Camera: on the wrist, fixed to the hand. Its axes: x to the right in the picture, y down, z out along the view.
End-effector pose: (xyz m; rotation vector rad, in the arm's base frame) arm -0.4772 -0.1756 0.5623 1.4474 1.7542 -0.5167
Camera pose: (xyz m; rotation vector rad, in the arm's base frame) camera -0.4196 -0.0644 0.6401 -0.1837 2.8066 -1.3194
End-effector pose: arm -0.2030 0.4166 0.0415 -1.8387 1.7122 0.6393
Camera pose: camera -0.3017 0.3327 0.1118 -2.3943 -0.0366 -0.3683
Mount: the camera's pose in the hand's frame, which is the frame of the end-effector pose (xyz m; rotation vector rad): 0.0072 0.0973 -0.1105 0.1713 0.2002 -1.6134
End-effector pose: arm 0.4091 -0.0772 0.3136 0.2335 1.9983 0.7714
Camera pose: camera 0.2992 -0.0447 0.4063 -1.2606 1.6998 -0.4389
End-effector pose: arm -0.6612 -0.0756 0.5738 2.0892 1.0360 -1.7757
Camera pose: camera -0.5140 -0.0808 0.5682 -0.7272 -1.7676 1.1173
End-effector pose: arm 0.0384 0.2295 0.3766 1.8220 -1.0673 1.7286
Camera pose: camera -0.1077 0.2492 0.3797 1.6025 0.6434 0.8549
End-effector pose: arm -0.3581 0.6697 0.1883 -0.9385 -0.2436 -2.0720
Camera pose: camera -0.3465 0.5514 0.1012 0.2164 0.9717 2.3896
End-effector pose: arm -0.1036 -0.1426 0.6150 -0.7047 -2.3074 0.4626
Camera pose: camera 0.0031 -0.0467 0.6490 1.1382 -1.8638 -0.1896
